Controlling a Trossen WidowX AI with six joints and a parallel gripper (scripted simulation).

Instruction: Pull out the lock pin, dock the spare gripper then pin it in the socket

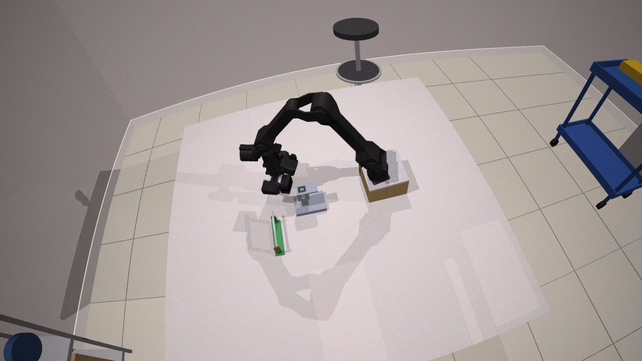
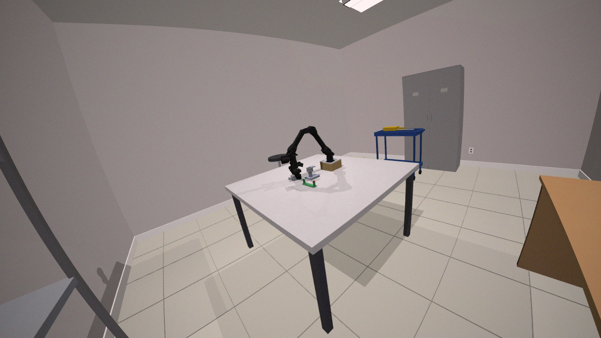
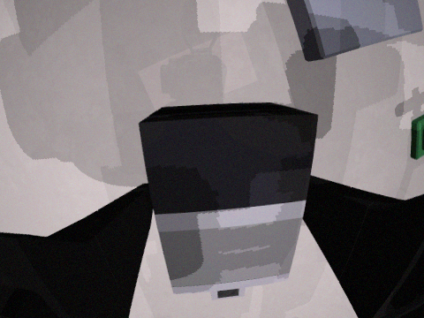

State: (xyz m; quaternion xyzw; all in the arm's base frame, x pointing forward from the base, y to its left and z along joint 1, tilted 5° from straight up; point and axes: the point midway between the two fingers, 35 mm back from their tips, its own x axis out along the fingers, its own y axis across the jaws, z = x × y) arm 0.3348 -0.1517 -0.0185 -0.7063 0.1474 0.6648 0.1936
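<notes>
The spare gripper is 10 mm to the right of my gripper tip, 10 mm ahead of it and 10 mm above it. The rest, counted from my gripper tip: green pin rest 210 mm to the left, 70 mm ahead, 10 mm above; then grey mount 120 mm to the left, 70 mm behind, 40 mm above.
</notes>
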